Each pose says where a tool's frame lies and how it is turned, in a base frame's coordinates. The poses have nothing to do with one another.
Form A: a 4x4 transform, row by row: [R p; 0 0 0 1], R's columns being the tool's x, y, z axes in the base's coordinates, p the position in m. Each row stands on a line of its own.
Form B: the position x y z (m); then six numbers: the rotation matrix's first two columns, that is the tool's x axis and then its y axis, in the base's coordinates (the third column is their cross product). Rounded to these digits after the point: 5 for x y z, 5 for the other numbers.
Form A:
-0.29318 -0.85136 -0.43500 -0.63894
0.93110 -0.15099 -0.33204 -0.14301
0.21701 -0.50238 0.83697 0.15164
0 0 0 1
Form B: -0.63894 -0.14301 0.15164 -0.29318 0.93110 0.21701 -0.85136 -0.15099 -0.50238
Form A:
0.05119 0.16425 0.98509 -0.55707
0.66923 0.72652 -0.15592 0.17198
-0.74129 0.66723 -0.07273 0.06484
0 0 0 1
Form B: -0.55707 0.17198 0.06484 0.05119 0.66923 -0.74129 0.16425 0.72652 0.66723
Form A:
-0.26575 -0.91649 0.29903 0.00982
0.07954 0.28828 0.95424 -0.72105
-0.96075 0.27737 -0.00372 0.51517
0 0 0 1
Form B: 0.00982 -0.72105 0.51517 -0.26575 0.07954 -0.96075 -0.91649 0.28828 0.27737
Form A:
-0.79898 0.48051 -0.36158 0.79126
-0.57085 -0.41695 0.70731 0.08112
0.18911 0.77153 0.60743 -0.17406
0 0 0 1
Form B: 0.79126 0.08112 -0.17406 -0.79898 -0.57085 0.18911 0.48051 -0.41695 0.77153
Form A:
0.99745 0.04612 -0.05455 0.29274
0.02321 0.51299 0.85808 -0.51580
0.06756 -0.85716 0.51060 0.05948
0 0 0 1
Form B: 0.29274 -0.51580 0.05948 0.99745 0.02321 0.06756 0.04612 0.51299 -0.85716
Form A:
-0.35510 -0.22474 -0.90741 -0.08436
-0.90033 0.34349 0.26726 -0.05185
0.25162 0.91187 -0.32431 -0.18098
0 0 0 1
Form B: -0.08436 -0.05185 -0.18098 -0.35510 -0.90033 0.25162 -0.22474 0.34349 0.91187
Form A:
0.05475 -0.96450 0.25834 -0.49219
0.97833 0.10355 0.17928 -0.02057
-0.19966 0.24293 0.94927 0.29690
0 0 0 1
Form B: -0.49219 -0.02057 0.29690 0.05475 0.97833 -0.19966 -0.96450 0.10355 0.24293
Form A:
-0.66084 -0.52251 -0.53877 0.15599
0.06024 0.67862 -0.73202 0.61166
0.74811 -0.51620 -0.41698 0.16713
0 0 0 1
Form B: 0.15599 0.61166 0.16713 -0.66084 0.06024 0.74811 -0.52251 0.67862 -0.51620
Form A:
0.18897 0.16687 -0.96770 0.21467
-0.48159 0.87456 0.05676 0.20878
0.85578 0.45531 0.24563 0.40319
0 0 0 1
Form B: 0.21467 0.20878 0.40319 0.18897 -0.48159 0.85578 0.16687 0.87456 0.45531
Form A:
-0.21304 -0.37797 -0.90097 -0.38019
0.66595 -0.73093 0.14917 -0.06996
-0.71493 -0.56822 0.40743 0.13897
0 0 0 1
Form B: -0.38019 -0.06996 0.13897 -0.21304 0.66595 -0.71493 -0.37797 -0.73093 -0.56822
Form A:
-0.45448 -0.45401 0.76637 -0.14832
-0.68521 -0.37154 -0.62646 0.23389
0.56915 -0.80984 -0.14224 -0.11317
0 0 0 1
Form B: -0.14832 0.23389 -0.11317 -0.45448 -0.68521 0.56915 -0.45401 -0.37154 -0.80984
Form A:
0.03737 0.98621 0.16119 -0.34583
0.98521 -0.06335 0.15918 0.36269
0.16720 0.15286 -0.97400 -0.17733
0 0 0 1
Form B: -0.34583 0.36269 -0.17733 0.03737 0.98521 0.16720 0.98621 -0.06335 0.15286
